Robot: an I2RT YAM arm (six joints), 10 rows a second.
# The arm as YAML. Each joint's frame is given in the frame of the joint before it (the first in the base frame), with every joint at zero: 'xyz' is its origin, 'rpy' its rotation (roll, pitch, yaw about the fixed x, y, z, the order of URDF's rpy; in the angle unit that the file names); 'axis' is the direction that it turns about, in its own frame. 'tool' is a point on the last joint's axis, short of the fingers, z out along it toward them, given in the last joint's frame.
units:
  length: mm
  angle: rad
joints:
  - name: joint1
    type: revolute
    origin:
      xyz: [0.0, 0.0, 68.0]
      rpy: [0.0, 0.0, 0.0]
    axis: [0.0, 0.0, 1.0]
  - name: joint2
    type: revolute
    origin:
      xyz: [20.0, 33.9, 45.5]
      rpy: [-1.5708, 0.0, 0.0]
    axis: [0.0, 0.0, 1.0]
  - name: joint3
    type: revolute
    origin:
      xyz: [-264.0, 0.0, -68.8]
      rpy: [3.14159, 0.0, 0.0]
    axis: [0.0, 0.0, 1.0]
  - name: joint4
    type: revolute
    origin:
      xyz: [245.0, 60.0, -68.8]
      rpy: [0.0, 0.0, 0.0]
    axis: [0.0, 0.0, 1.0]
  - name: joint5
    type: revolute
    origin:
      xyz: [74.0, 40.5, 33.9]
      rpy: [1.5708, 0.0, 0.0]
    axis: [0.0, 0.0, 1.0]
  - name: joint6
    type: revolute
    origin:
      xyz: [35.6, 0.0, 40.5]
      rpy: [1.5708, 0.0, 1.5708]
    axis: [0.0, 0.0, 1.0]
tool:
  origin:
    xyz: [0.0, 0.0, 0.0]
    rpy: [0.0, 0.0, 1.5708]
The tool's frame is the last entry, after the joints.
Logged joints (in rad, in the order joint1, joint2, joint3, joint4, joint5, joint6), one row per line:
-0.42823 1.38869 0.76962 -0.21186 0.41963 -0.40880
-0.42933 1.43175 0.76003 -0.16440 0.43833 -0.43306
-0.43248 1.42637 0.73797 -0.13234 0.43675 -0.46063
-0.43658 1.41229 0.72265 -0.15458 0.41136 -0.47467
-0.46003 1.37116 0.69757 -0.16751 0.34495 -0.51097
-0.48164 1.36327 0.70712 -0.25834 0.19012 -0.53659
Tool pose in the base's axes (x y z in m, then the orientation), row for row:
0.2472 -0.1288 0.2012 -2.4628 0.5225 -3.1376
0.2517 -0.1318 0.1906 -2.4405 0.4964 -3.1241
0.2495 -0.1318 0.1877 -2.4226 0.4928 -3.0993
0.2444 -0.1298 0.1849 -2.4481 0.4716 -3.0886
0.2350 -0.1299 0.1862 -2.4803 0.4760 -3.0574
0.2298 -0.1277 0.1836 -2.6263 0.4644 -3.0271
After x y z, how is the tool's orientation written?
As angles about the fixed x, y, z axes (roll, pitch, yaw), in radians.
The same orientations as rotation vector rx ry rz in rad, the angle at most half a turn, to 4 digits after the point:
0.2299 2.4882 -0.8770
0.2098 2.5019 -0.9085
0.1827 2.4948 -0.9225
0.1518 2.5229 -0.8935
0.1036 2.5274 -0.8388
0.0129 2.5854 -0.6439

